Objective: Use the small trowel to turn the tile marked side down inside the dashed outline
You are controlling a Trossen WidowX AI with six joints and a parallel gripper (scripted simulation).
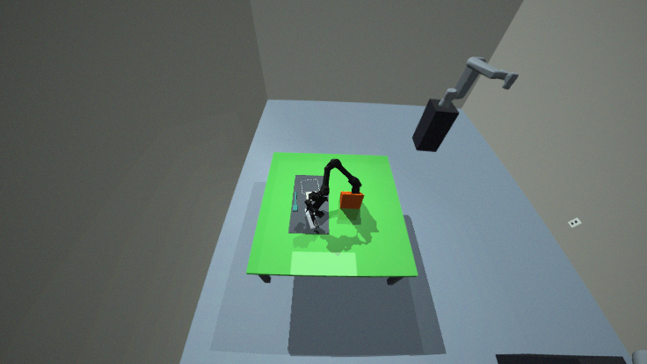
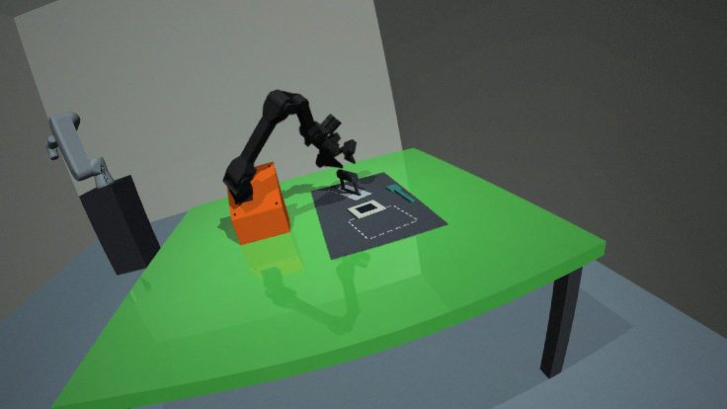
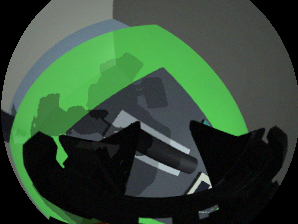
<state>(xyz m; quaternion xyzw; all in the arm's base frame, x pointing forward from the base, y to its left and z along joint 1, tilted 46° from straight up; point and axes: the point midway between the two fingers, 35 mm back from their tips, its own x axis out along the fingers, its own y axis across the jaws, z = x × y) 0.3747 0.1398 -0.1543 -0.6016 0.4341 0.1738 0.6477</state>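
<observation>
My gripper tip is now 6 cm above the small trowel, 5 cm to the left of it and 1 cm past it. The rest, counted from my gripper tip: dark mat 20 cm to the right, 12 cm below, 1 cm ahead; teal t-shaped tool 17 cm to the right, 14 cm ahead, 10 cm below; tile 26 cm to the right, 10 cm below.
</observation>
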